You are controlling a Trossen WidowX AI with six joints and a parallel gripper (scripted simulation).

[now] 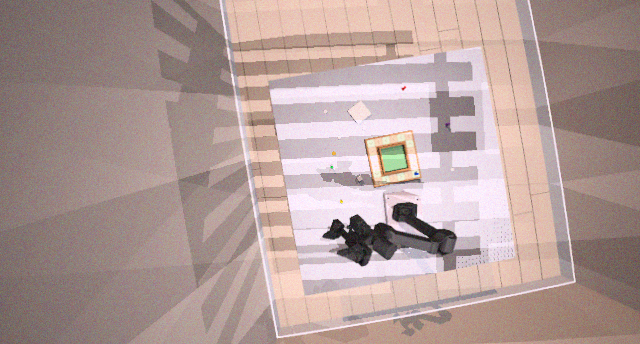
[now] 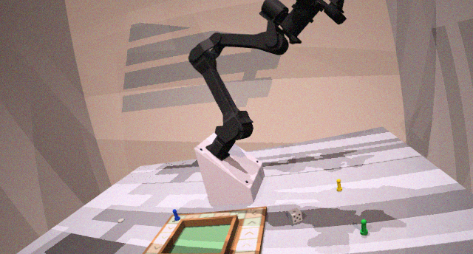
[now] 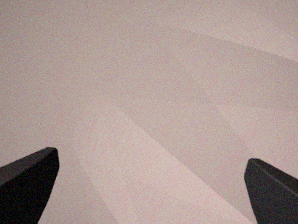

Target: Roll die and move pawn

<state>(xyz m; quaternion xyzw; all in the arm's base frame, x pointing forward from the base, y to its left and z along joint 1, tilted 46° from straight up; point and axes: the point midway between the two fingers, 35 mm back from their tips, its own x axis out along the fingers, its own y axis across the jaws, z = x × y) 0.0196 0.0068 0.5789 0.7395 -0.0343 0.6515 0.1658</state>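
The white die is 170 mm ahead of my gripper tip, 200 mm to the right of it and 560 mm below it. The rest, counted from my gripper tip: blue pawn 190 mm ahead, 530 mm to the right, 540 mm below; then green pawn 240 mm ahead, 40 mm to the right, 560 mm below; then yellow pawn 30 mm ahead, 100 mm to the right, 560 mm below.
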